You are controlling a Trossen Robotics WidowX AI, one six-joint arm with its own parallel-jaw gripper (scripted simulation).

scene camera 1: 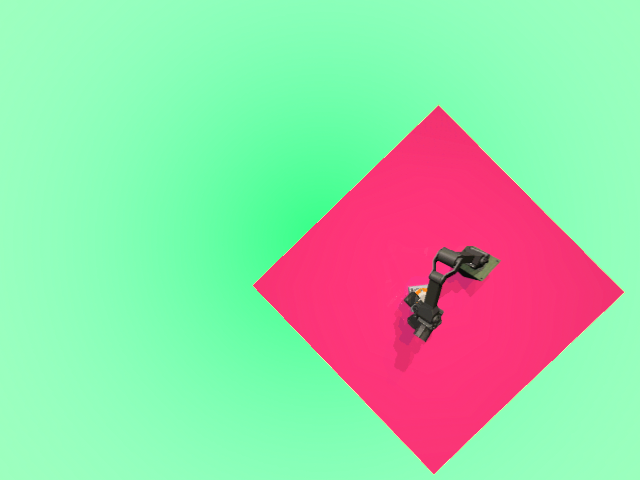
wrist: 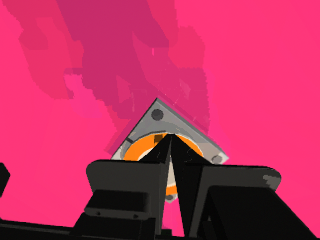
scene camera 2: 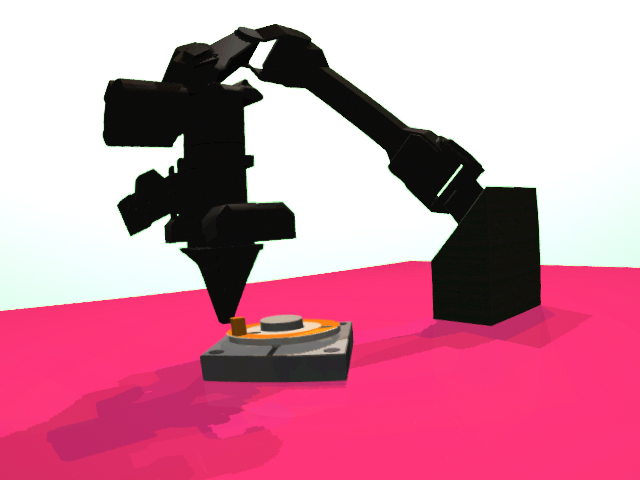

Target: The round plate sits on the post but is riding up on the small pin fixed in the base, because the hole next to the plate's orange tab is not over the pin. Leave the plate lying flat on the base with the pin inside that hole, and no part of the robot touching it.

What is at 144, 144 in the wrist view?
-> A round plate.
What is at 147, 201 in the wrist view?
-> My gripper.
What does my gripper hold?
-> Nothing.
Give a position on a dark grey square base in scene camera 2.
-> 328, 359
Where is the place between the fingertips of my gripper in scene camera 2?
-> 225, 323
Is my gripper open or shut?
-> Shut.
